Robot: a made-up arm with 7 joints.
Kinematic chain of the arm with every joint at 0, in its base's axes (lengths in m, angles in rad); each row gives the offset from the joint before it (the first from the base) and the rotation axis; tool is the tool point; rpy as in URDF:
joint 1: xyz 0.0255 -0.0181 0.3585 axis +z
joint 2: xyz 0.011 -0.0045 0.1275 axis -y
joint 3: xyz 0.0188 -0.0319 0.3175 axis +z
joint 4: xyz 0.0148 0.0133 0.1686 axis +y
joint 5: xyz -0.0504 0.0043 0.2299 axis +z
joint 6: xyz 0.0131 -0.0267 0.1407 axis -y
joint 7: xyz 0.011 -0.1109 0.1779 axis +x
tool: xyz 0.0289 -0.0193 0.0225 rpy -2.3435 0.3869 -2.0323
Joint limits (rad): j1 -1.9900..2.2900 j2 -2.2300..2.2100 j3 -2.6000..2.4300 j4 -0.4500..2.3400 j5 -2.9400..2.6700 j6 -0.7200..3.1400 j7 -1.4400..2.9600
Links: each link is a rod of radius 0.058 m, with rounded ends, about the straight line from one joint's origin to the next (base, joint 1, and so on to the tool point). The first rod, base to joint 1, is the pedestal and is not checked.
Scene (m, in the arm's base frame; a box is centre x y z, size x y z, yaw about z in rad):
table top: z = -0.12
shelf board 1: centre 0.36 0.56 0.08 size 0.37 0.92 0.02 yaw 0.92
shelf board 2: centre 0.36 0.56 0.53 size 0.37 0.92 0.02 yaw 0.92
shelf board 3: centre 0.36 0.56 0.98 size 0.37 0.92 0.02 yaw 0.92
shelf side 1: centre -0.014 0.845 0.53 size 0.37 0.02 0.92 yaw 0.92
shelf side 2: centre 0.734 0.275 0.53 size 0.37 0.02 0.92 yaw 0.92
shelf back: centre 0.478 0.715 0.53 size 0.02 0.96 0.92 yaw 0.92
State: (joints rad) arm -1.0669 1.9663 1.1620 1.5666 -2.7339 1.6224 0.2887
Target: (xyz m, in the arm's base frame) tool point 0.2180 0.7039 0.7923
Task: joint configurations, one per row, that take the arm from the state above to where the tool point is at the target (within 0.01 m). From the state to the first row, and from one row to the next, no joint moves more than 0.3 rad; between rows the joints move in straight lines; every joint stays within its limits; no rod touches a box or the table.
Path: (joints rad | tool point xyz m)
1: -0.9068 1.9480 1.2427 1.7614 -2.8370 1.7576 0.2702 | 0.1587 0.4355 0.2880
2: -0.7467 1.9298 1.3234 1.9563 -2.9400 1.8927 0.2518 | 0.0889 0.3402 0.2856
3: -0.7135 1.8398 1.0788 1.9272 -2.9400 1.8166 0.2479 | 0.0693 0.4014 0.3973
4: -0.6803 1.7498 0.8342 1.8982 -2.9400 1.7405 0.2440 | 0.0402 0.4313 0.5254
5: -0.6471 1.6598 0.5896 1.8691 -2.9400 1.6643 0.2401 | 0.0058 0.4244 0.6607
6: -0.6139 1.5699 0.3449 1.8401 -2.9400 1.5882 0.2362 | -0.0296 0.3787 0.7923
7: -0.8050 1.5154 0.4741 1.6375 -2.8187 1.4638 0.2547 | 0.0380 0.4981 0.8143
8: -0.9961 1.4610 0.6032 1.4350 -2.6975 1.3395 0.2733 | 0.1238 0.6096 0.8121
9: -1.1872 1.4066 0.7323 1.2324 -2.5762 1.2151 0.2918 | 0.2180 0.7039 0.7923

